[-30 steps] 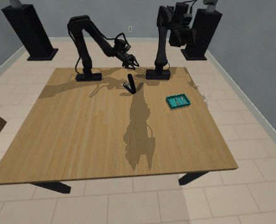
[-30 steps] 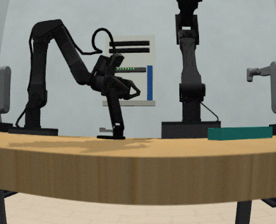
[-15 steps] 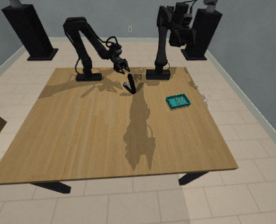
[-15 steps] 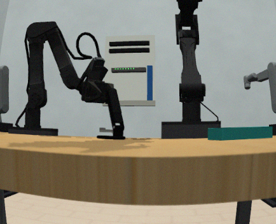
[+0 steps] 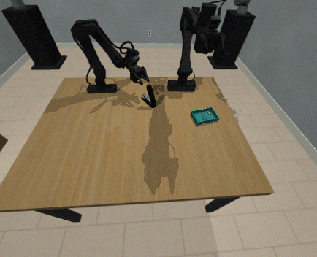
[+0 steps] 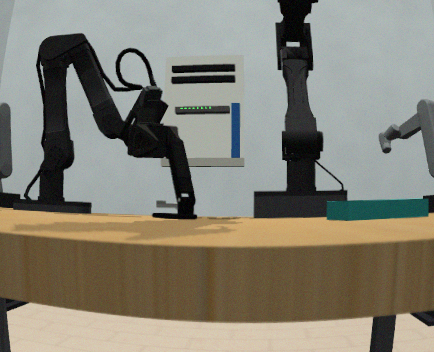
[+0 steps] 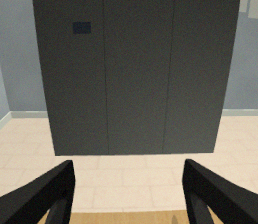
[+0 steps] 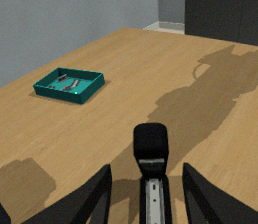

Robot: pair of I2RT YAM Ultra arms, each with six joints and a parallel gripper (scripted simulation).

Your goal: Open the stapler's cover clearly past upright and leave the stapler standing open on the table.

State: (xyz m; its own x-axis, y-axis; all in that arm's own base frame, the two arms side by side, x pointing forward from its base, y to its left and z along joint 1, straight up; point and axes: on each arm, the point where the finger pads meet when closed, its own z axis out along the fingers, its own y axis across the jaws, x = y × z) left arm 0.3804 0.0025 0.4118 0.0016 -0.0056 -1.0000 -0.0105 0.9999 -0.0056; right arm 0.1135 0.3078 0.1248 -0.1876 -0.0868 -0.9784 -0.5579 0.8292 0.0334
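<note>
The stapler cover lies 6 cm below my right hand, 6 cm ahead of it and 4 cm to the left of it. From my right hand the other things lie so: teal tray: 36 cm to the left, 19 cm ahead, 13 cm below; black stapler: 9 cm below, 4 cm ahead, 3 cm to the left.
</note>
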